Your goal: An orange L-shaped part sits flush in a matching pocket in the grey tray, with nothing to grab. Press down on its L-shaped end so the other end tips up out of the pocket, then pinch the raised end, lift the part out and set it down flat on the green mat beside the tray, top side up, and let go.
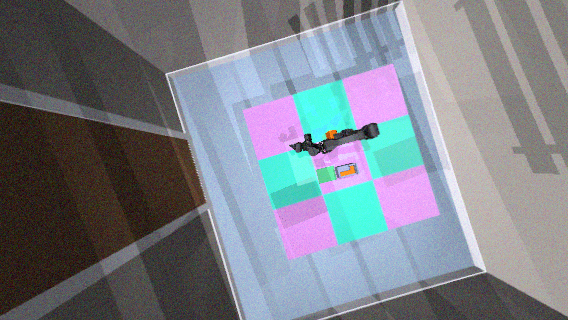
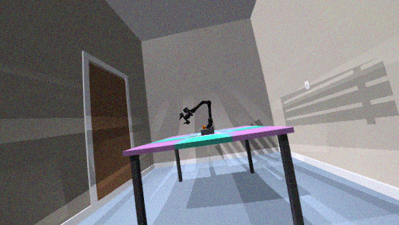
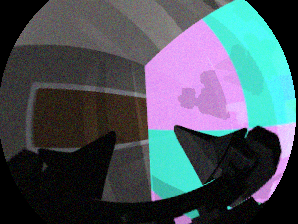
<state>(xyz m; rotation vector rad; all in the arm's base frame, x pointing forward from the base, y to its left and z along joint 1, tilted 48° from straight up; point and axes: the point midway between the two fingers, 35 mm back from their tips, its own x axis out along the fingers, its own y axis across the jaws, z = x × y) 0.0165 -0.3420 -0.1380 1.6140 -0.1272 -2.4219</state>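
My gripper tip is 410 mm to the right of the orange L-shaped part, 280 mm short of it and 160 mm above it. Also, from my gripper tip: green mat: 280 mm ahead, 250 mm to the left, 230 mm below.
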